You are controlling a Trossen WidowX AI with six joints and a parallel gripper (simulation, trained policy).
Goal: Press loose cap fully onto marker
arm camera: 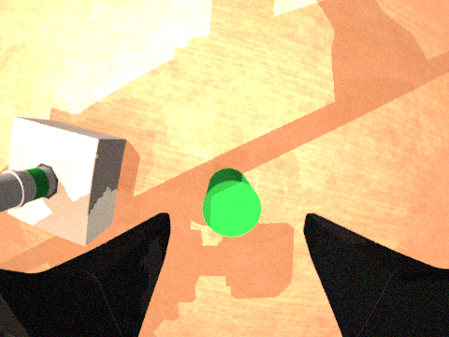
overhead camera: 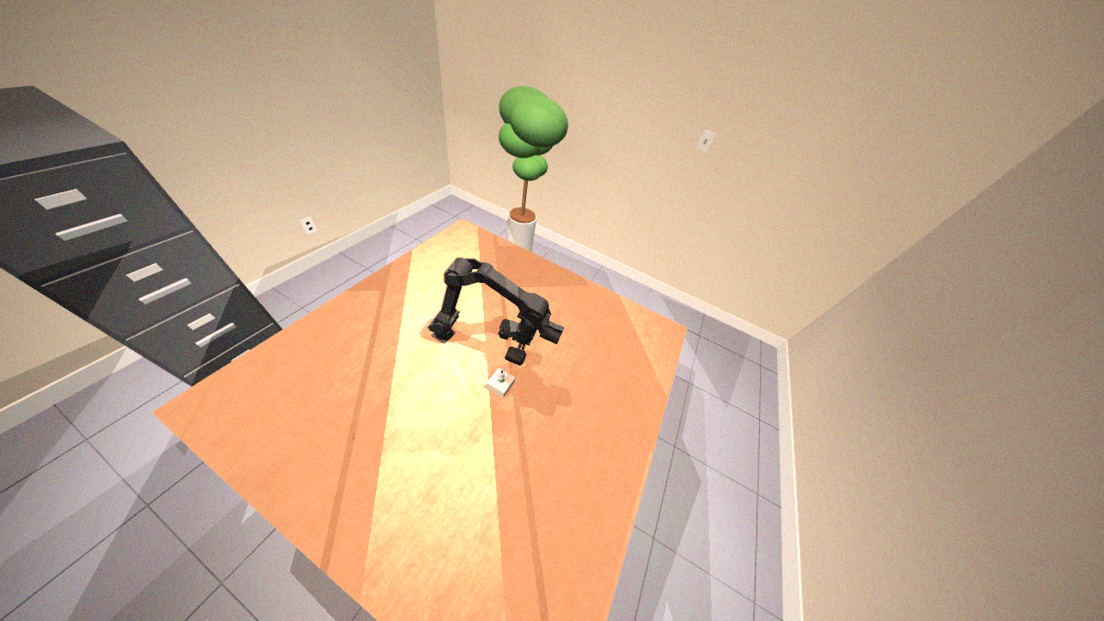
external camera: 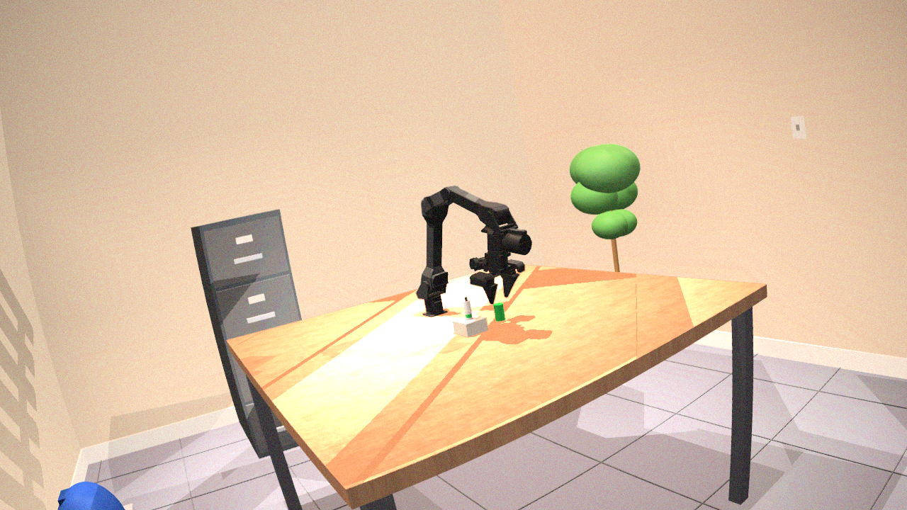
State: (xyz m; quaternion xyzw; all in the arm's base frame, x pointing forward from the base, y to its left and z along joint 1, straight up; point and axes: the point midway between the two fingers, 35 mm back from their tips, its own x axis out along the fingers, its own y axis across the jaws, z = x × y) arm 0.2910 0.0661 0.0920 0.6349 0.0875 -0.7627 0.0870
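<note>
The green cap is 3 cm below my gripper tip. Round my gripper tip: holder block 2 cm ahead, 12 cm to the right, 4 cm below.
</note>
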